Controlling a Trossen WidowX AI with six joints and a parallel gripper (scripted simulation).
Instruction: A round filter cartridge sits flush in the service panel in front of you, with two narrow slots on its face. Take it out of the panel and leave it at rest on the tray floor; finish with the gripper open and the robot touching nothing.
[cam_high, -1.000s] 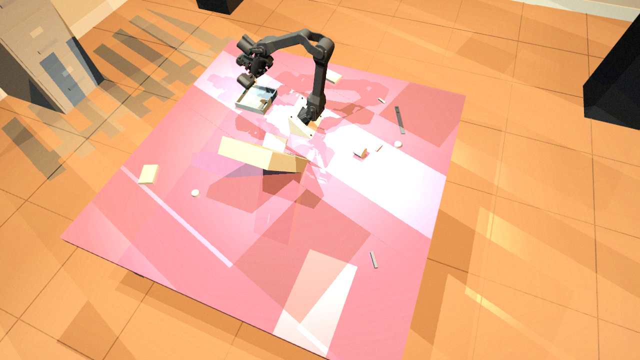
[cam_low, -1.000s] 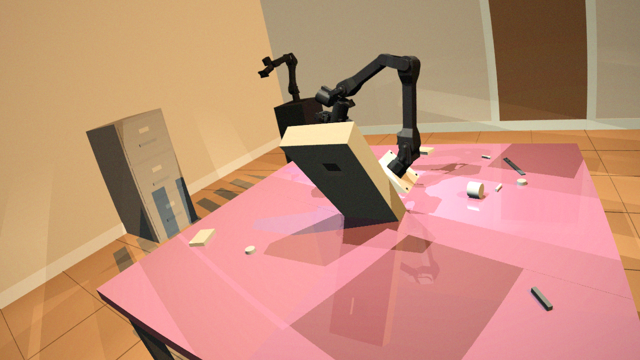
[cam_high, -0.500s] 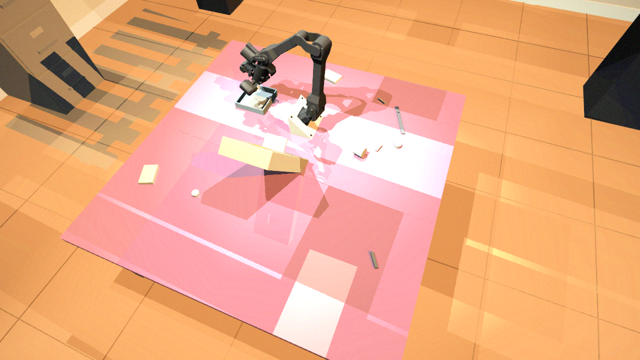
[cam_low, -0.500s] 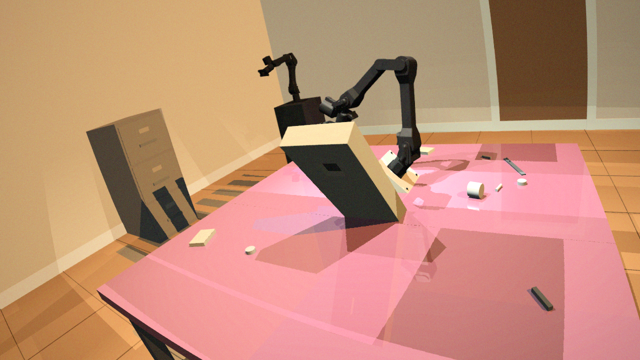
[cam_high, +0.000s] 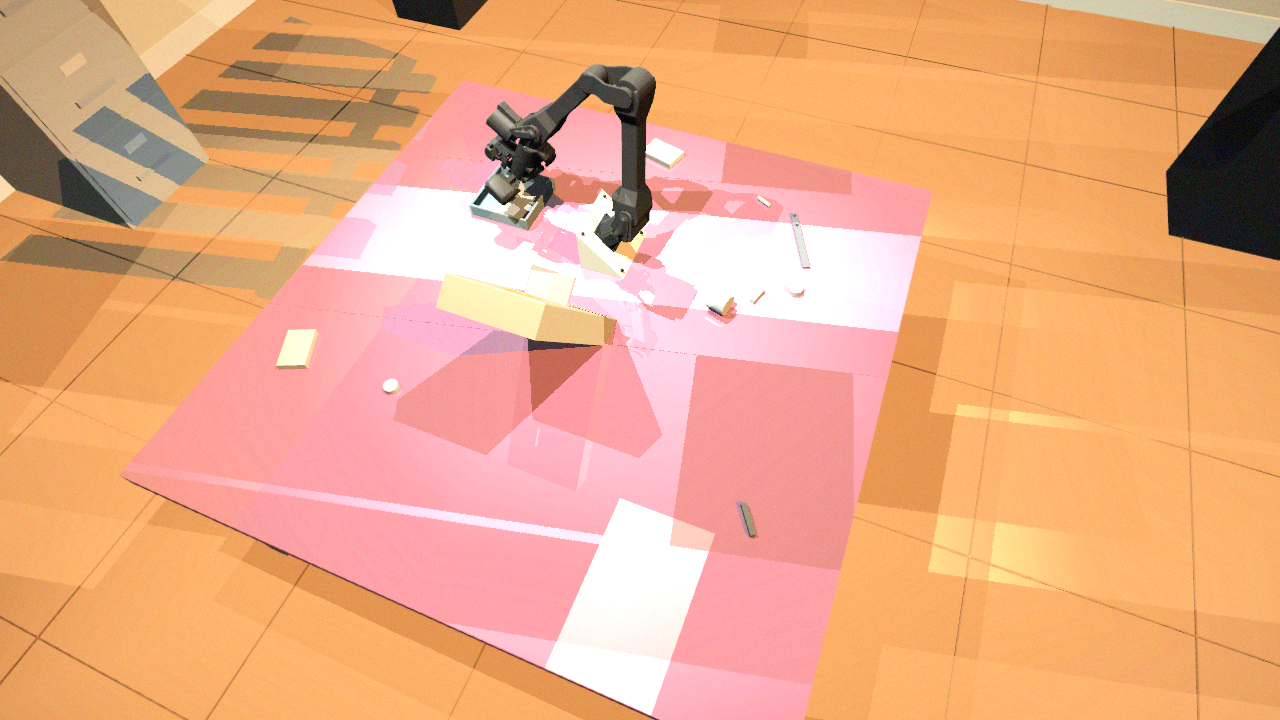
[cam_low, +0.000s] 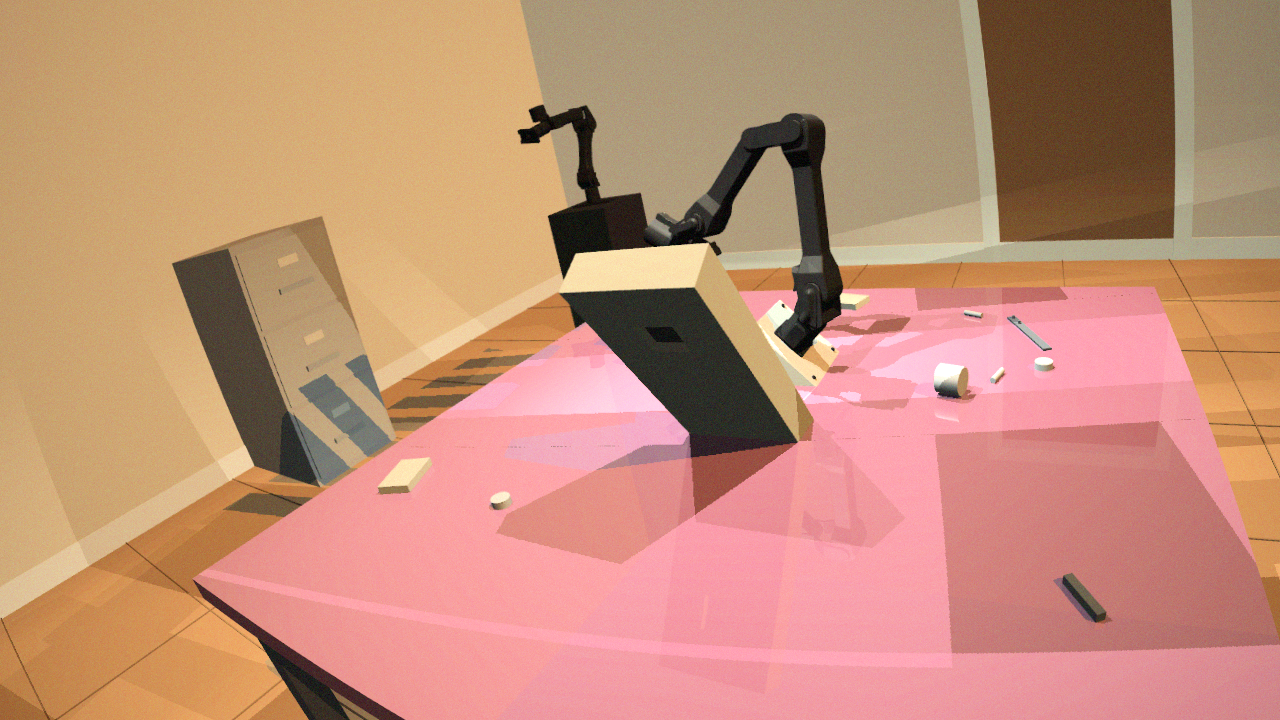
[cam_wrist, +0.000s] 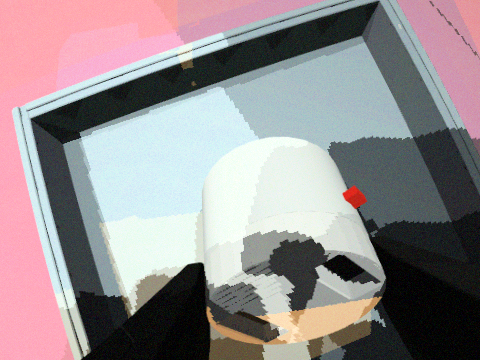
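The pale blue tray is 1 cm to the right of my gripper tip and 4 cm below it. The rest, counted from my gripper tip: service panel (39 cm ahead, 27 cm to the left, 12 cm above).
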